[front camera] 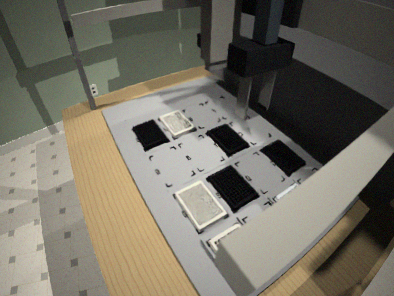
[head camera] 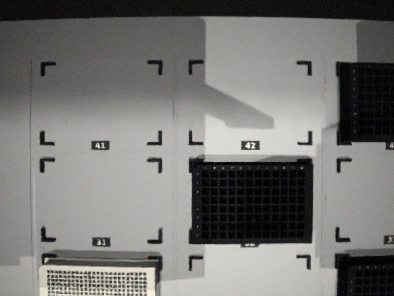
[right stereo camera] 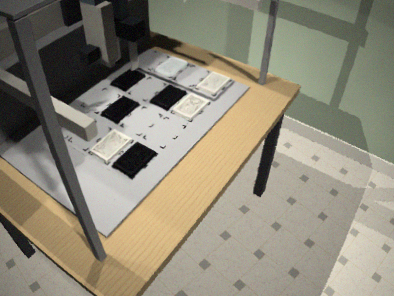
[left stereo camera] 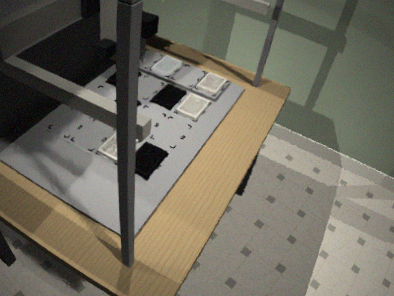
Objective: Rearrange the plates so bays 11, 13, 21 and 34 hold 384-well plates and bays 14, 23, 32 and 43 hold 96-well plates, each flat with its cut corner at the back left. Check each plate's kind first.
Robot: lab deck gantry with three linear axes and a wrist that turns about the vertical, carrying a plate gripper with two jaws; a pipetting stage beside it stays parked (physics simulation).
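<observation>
My gripper is open and empty, with its two jaws pointing down above the back of the deck. In the head view, a black 96-well plate lies in bay 32, a black plate in bay 43, a black plate in bay 23, and a white fine-grid 384-well plate in bay 21. A black plate lies in bay 11. White plates lie in bays 13 and 14, a pale plate in bay 34. Cut corners are unclear.
Bays 41, 42 and 31 show bare corner marks. A beige beam crosses the right front and partly hides bays 14 and 34. A grey post hides part of the deck. The parked stage stands beside the gripper.
</observation>
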